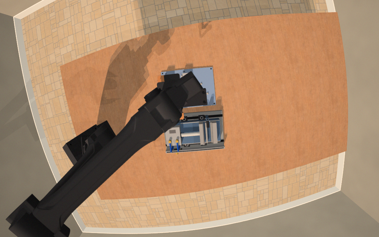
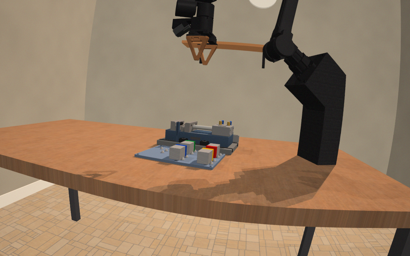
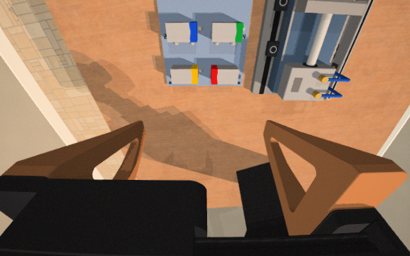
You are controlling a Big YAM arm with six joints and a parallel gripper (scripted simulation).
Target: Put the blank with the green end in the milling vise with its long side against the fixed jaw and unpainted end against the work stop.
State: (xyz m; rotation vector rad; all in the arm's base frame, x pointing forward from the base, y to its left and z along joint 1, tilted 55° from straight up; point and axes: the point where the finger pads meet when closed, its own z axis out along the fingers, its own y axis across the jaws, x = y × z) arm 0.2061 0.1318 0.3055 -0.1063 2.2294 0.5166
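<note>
My hand is 29 cm above the green-ended blank, 5 cm short of it and 3 cm to the left of it. Also, from my hand: yellow-ended blank (29 cm below, 6 cm behind, 3 cm to the left); then blue-ended blank (29 cm below, 6 cm to the left, 2 cm ahead); then red-ended blank (29 cm below, 6 cm to the right, 3 cm behind).
</note>
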